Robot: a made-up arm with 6 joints. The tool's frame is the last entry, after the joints.
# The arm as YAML. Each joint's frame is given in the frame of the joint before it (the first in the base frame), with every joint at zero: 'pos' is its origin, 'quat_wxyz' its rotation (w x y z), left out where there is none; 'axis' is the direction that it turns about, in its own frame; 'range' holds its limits. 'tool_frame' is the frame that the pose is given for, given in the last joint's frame.
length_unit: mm
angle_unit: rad
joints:
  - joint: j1
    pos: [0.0, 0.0, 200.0]
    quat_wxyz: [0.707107, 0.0, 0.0, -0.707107]
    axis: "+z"
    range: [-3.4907, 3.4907]
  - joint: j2
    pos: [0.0, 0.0, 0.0]
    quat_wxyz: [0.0, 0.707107, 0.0, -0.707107]
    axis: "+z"
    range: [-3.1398, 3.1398]
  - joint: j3
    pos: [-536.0, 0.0, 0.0]
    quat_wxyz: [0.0, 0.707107, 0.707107, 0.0]
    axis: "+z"
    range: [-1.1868, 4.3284]
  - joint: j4
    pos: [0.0, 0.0, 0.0]
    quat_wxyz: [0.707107, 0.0, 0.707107, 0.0]
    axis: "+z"
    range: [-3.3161, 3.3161]
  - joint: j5
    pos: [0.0, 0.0, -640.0]
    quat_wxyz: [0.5, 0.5, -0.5, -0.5]
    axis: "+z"
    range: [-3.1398, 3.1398]
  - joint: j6
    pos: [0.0, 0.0, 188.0]
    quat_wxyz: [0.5, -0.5, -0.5, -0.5]
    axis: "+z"
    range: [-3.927, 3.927]
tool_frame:
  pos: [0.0, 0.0, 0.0]
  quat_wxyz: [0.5, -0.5, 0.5, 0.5]
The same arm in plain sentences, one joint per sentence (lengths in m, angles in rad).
The arm has six revolute joints in a row. What follows holds with every joint at zero, and every direction is one of the base frame's. The first joint sits 0.2000 m along +z from the base frame's origin and rotates about +z, from -3.4907 to 3.4907 rad. The second joint sits at the same point as the first joint and rotates about +y, from -3.1398 to 3.1398 rad. The third joint sits 0.5360 m along +z from the second joint and rotates about -y, from -1.1868 to 4.3284 rad. The fourth joint sits at the same point as the third joint and rotates about -x, from -3.3161 to 3.3161 rad. The fifth joint sits 0.6400 m along +x from the fourth joint and rotates about -y, from -3.1398 to 3.1398 rad. The sixth joint sits 0.1880 m along -y from the fifth joint and rotates about -x, from -3.9270 to 3.9270 rad. The tool frame, which is the frame that the pose is given for, sits at the same point as the sixth joint; its axes are parallel to the base frame's.
